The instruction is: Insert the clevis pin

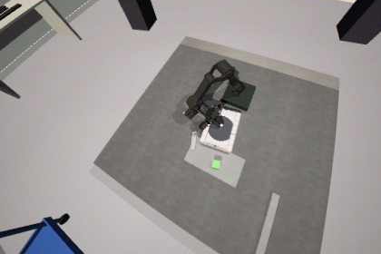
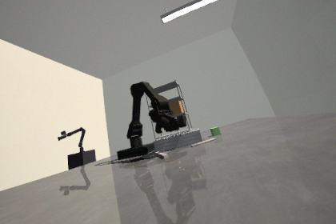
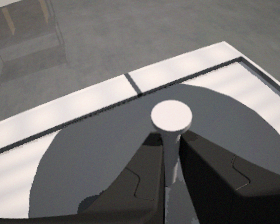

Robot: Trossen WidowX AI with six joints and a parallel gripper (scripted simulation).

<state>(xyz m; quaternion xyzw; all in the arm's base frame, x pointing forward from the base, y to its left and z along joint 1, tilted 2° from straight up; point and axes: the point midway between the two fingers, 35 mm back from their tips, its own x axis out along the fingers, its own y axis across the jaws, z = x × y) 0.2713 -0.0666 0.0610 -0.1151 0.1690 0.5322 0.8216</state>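
Right now the steel tray is 1 cm behind my gripper tip and 4 cm below it. Round my gripper tip: dark aluminium disc: 3 cm below; green block: 20 cm ahead, 2 cm to the left, 7 cm below; steel clevis pin: 1 cm below.
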